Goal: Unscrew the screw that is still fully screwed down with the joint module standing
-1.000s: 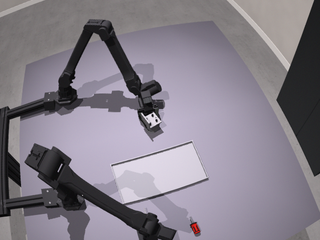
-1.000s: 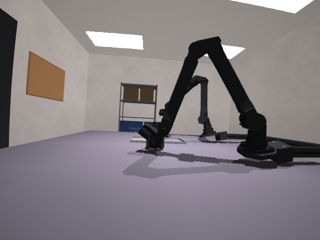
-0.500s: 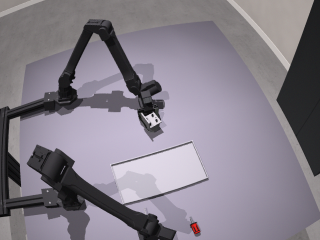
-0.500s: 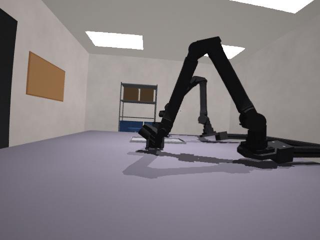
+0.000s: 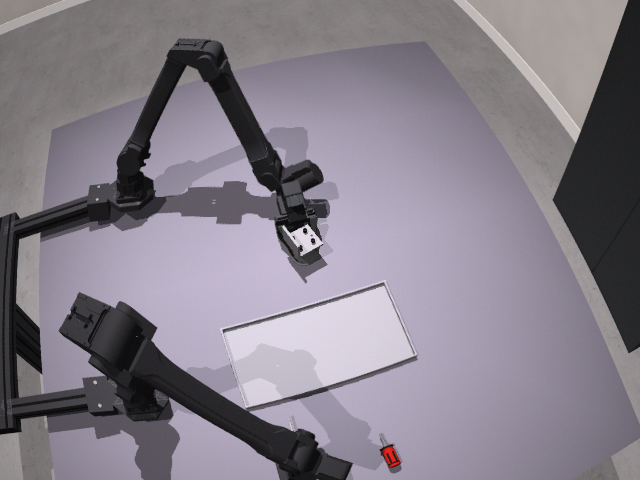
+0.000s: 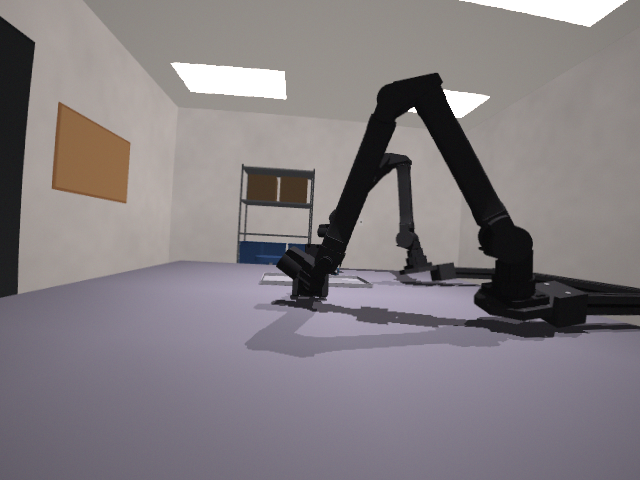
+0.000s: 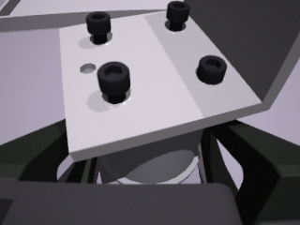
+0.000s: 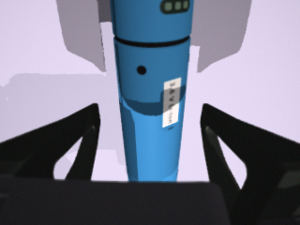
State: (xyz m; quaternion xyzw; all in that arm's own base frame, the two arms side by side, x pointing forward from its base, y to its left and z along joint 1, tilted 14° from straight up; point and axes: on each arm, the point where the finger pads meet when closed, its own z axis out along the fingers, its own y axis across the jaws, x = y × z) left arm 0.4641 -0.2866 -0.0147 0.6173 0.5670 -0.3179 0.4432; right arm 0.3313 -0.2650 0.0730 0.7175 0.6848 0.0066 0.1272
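Right now the joint module body is 10 mm above my left hand. Round my left hand: white tray: 260 mm to the right, 20 mm below, 20 mm behind; white bracket: 50 mm above; red hand screwdriver: 570 mm to the right, 80 mm ahead, 10 mm below.
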